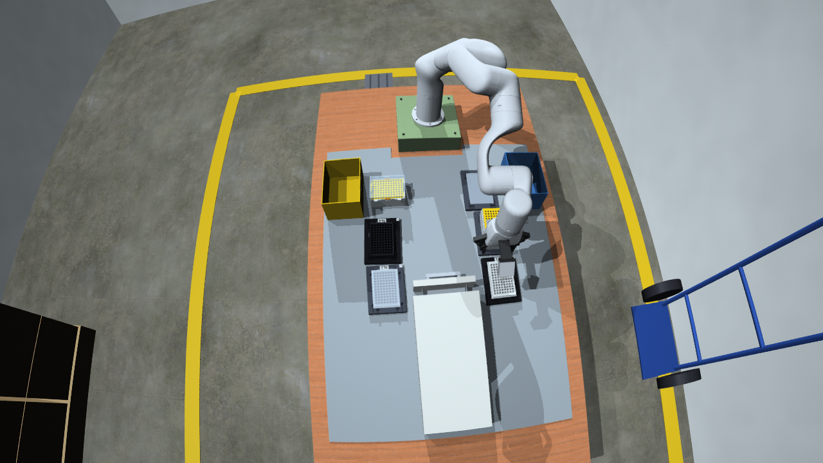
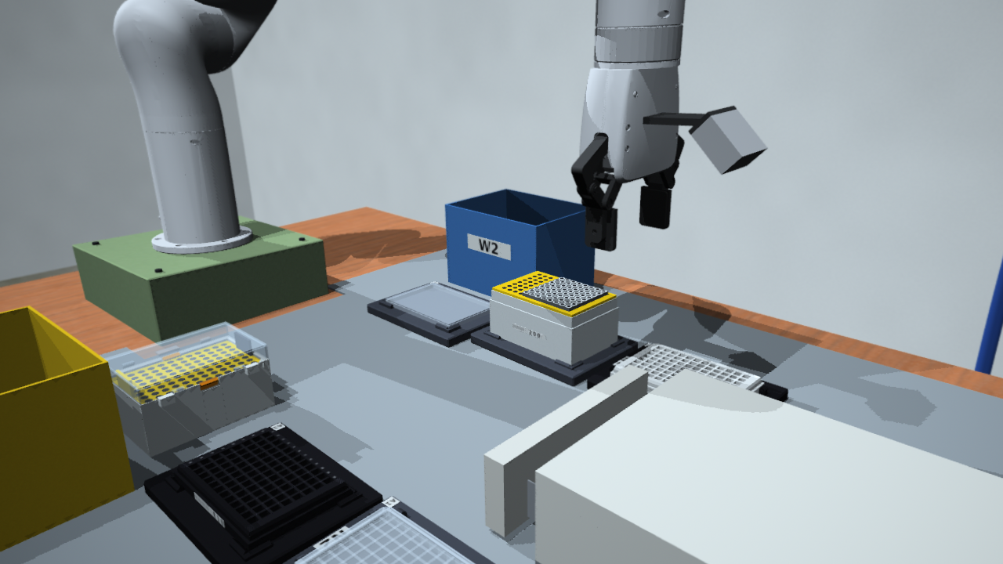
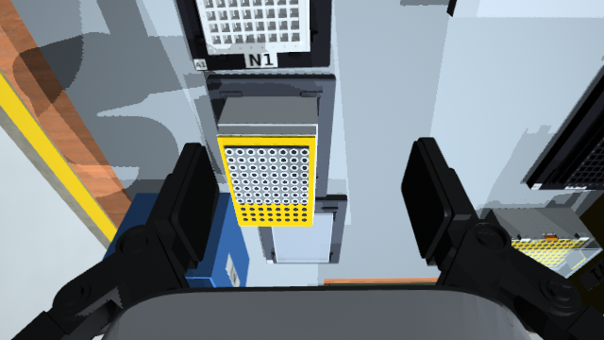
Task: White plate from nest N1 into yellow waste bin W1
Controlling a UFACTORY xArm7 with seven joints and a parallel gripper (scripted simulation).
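My hand is 16 cm above the white plate, 5 cm short of it and 4 cm to the right of it. The rest, counted from my hand: tip box: 13 cm below, 13 cm behind, 4 cm to the left; then black nest N1: 18 cm below, 5 cm ahead, 4 cm to the left; then drawer: 17 cm ahead, 16 cm to the right, 16 cm below.
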